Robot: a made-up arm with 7 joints. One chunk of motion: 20 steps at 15 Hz.
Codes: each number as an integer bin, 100 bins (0 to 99) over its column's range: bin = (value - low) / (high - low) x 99, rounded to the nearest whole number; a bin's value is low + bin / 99 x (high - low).
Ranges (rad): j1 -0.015..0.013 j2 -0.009..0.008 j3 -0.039..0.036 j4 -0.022..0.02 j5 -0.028..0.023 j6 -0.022..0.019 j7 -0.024..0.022
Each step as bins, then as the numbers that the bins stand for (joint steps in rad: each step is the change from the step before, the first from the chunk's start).
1 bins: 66 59 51 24 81 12 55
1 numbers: 0.00367 0.00113 -0.00036 -0.01182 0.01373 -0.01703 0.00156
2 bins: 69 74 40 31 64 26 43
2 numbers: 0.00452 0.00371 -0.00870 -0.00885 0.00497 -0.01123 -0.00402
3 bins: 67 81 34 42 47 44 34
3 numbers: 0.00395 0.00491 -0.01324 -0.00418 -0.00379 -0.00378 -0.00820
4 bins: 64 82 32 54 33 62 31
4 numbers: 0.00310 0.00508 -0.01476 0.00091 -0.01100 0.00368 -0.00960
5 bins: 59 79 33 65 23 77 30
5 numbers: 0.00169 0.00457 -0.01400 0.00558 -0.01615 0.00989 -0.01006
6 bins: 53 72 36 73 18 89 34
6 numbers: -0.00001 0.00336 -0.01173 0.00897 -0.01873 0.01486 -0.00820
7 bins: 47 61 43 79 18 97 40
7 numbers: -0.00171 0.00147 -0.00642 0.01152 -0.01873 0.01817 -0.00541
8 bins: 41 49 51 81 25 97 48
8 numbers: -0.00340 -0.00059 -0.00036 0.01236 -0.01512 0.01817 -0.00170
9 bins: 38 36 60 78 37 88 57
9 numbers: -0.00425 -0.00282 0.00645 0.01109 -0.00894 0.01444 0.00248
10 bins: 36 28 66 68 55 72 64
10 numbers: -0.00482 -0.00419 0.01100 0.00685 0.00033 0.00782 0.00574
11 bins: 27 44 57 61 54 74 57
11 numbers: -0.00736 -0.00144 0.00418 0.00388 -0.00018 0.00865 0.00248
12 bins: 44 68 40 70 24 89 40
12 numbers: -0.00256 0.00268 -0.00870 0.00770 -0.01564 0.01486 -0.00541
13 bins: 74 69 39 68 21 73 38
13 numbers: 0.00593 0.00285 -0.00945 0.00685 -0.01718 0.00823 -0.00634
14 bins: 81 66 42 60 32 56 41
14 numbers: 0.00791 0.00233 -0.00718 0.00345 -0.01152 0.00119 -0.00495
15 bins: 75 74 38 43 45 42 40
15 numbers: 0.00621 0.00371 -0.01021 -0.00376 -0.00482 -0.00461 -0.00541
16 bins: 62 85 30 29 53 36 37
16 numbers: 0.00254 0.00560 -0.01627 -0.00970 -0.00070 -0.00709 -0.00681
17 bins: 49 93 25 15 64 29 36
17 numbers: -0.00114 0.00697 -0.02006 -0.01564 0.00497 -0.00999 -0.00727
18 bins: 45 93 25 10 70 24 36
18 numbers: -0.00227 0.00697 -0.02006 -0.01776 0.00806 -0.01206 -0.00727
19 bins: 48 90 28 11 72 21 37
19 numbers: -0.00142 0.00645 -0.01779 -0.01733 0.00909 -0.01330 -0.00681
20 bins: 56 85 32 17 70 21 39
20 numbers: 0.00084 0.00560 -0.01476 -0.01479 0.00806 -0.01330 -0.00588
